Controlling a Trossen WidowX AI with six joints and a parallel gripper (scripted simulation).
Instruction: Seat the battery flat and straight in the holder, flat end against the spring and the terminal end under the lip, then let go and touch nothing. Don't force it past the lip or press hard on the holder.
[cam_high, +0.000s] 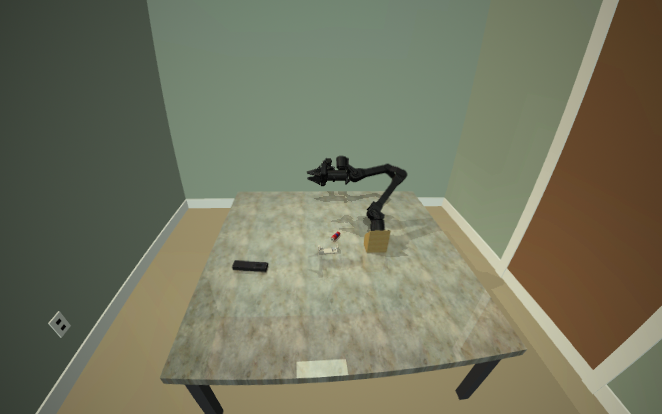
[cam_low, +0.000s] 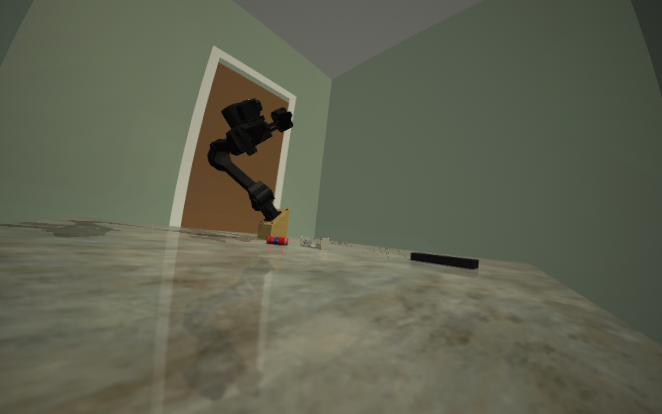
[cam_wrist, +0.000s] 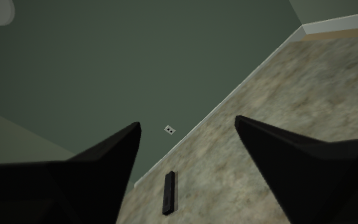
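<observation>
My gripper tip is 300 mm above the battery, 150 mm past it and 140 mm to the right of it. Round my gripper tip: black bar: 360 mm to the left, 290 mm below, 270 mm ahead.
</observation>
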